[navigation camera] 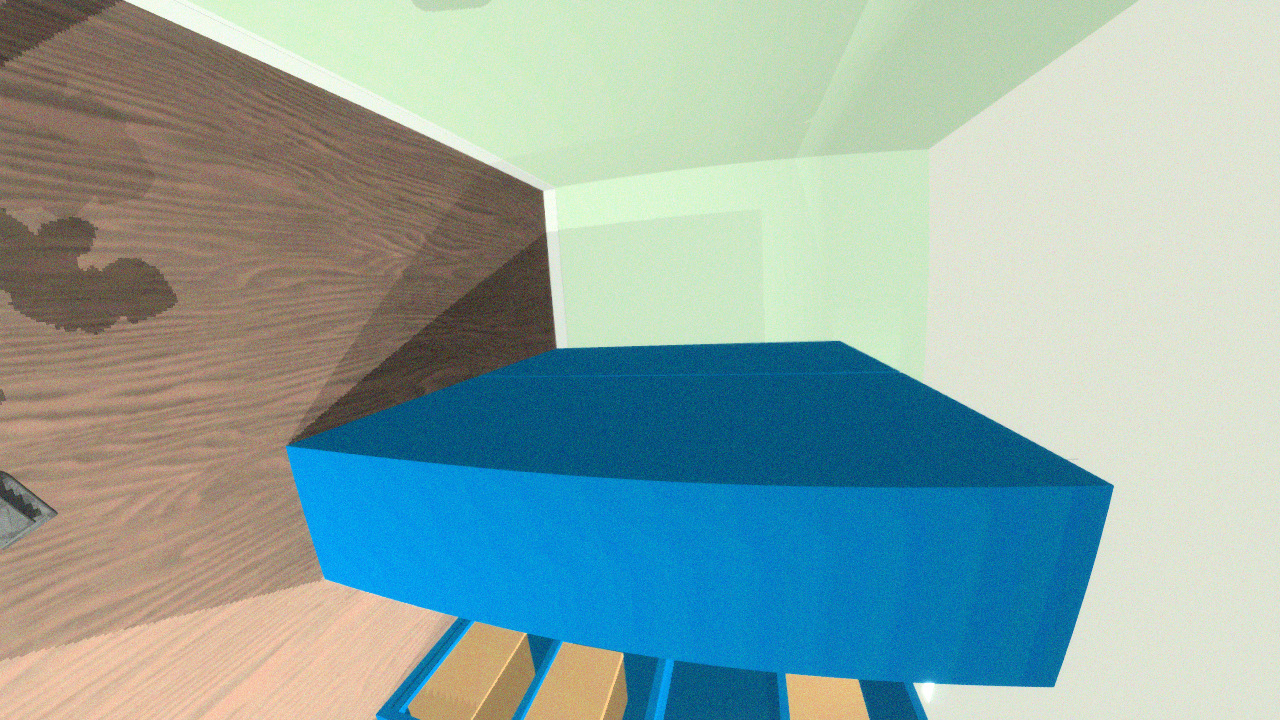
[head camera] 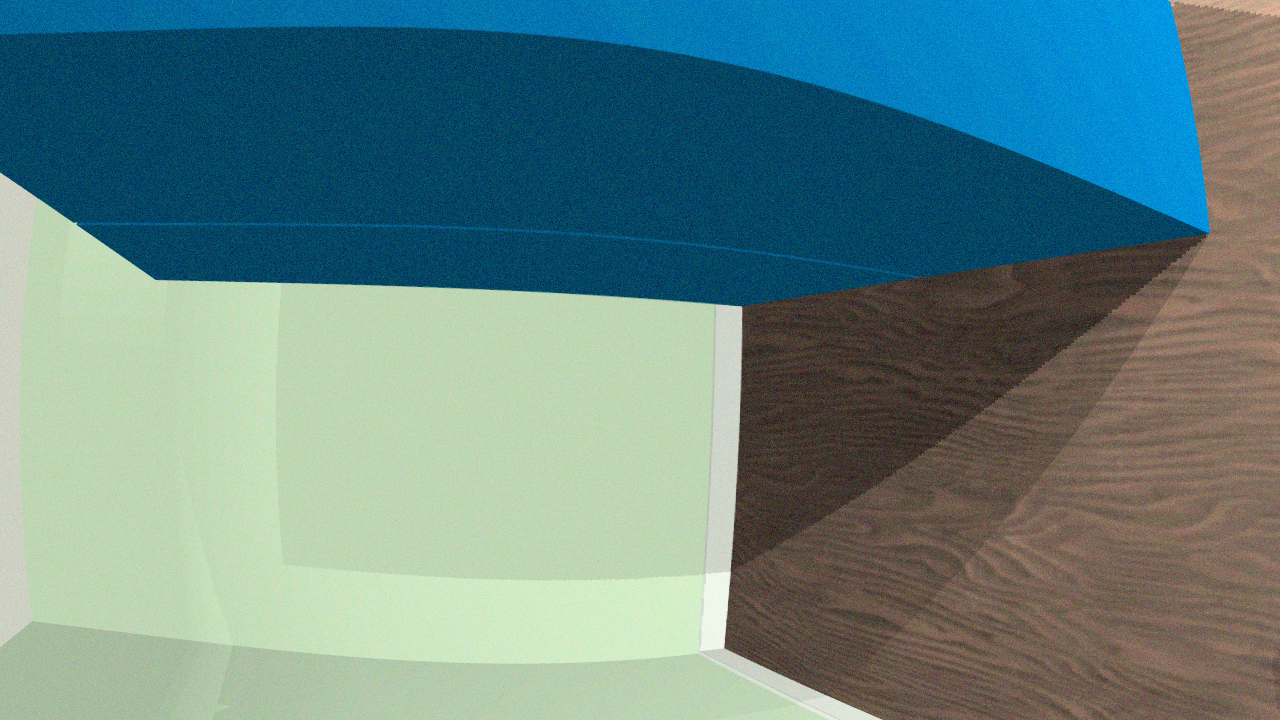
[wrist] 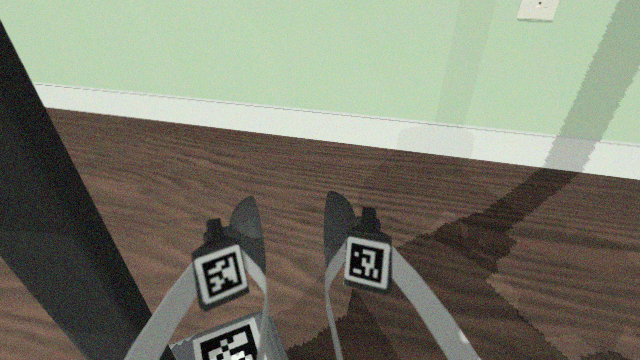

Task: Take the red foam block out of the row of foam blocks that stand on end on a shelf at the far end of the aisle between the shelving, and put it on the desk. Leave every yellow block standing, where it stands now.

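Places are measured from the robot's base along level axes (x back, y up, z left), in millimetres.
Where they show: gripper, fingertip midpoint: [wrist: 293, 219].
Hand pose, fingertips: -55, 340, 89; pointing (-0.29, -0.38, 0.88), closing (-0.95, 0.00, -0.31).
Note:
After its pixels a point has its place, as x, y, z.
My gripper [wrist: 293, 219] @(-55, 340, 90) is open in the wrist view, its two dark fingertips apart with floor showing between them. The red foam block, the yellow blocks and the desk do not show in the three views. A blue shelving unit [head camera: 447, 134] @(-595, 1171, -879) [navigation camera: 671, 555] @(-237, 1124, -801) shows its closed faces, across the top of the head camera view and the lower middle of the navigation view. Its shelf openings are hidden from these angles.
A second blue shelving unit [navigation camera: 660, 691] @(64, 991, -1736) holds tan boxes [navigation camera: 478, 667] @(116, 244, -1702) [navigation camera: 581, 680] @(77, 681, -1733) [navigation camera: 823, 698] @(22, 1576, -1778) at the bottom of the navigation view. A green wall [head camera: 492, 429] @(-2030, 751, -1559) [navigation camera: 662, 277] @(-2070, 799, -1510) [wrist: 250, 55] @(-219, 228, 882) stands beyond. A dark post [wrist: 45, 200] crosses the wrist view's left. A grey object [navigation camera: 22, 512] shows at the navigation view's left edge.

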